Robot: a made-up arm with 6 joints.
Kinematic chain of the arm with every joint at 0, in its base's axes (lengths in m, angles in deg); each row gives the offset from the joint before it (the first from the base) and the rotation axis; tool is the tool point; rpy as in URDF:
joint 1: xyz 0 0 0.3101 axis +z
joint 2: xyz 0 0 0 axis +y
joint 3: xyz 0.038 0 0.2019 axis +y
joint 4: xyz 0.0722 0 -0.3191 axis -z
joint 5: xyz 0 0 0 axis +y
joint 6: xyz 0.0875 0 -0.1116 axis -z
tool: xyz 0 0 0 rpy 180 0 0
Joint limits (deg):
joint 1: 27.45..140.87
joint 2: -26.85..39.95
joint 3: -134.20..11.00
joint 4: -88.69..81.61
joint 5: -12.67..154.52
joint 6: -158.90..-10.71
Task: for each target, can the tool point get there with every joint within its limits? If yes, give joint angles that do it. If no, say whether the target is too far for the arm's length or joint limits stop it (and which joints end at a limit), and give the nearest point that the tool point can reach.
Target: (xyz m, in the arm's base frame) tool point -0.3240 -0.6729 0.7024
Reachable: no: too far | nearest point -0.0752 -0.1145 0.7942 | short by 0.618 m
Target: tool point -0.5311 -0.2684 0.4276
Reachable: no: joint limits stop it (at a limit: joint 1, joint 2, joint 4) | nearest point -0.2839 0.0502 0.4251 | short by 0.403 m
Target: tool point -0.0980 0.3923 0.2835
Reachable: yes | joints 95.89 21.04 -85.16 24.44 115.15 -130.68
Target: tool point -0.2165 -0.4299 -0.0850
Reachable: no: joint limits stop it (at a limit: joint 2, joint 3) | nearest point -0.0740 -0.1469 0.1093 | short by 0.372 m
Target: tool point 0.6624 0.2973 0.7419
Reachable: no: too far | nearest point 0.5144 0.2467 0.6497 | short by 0.182 m
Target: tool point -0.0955 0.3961 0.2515
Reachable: yes | joints 102.58 -4.77 -41.26 -45.67 34.19 -56.45
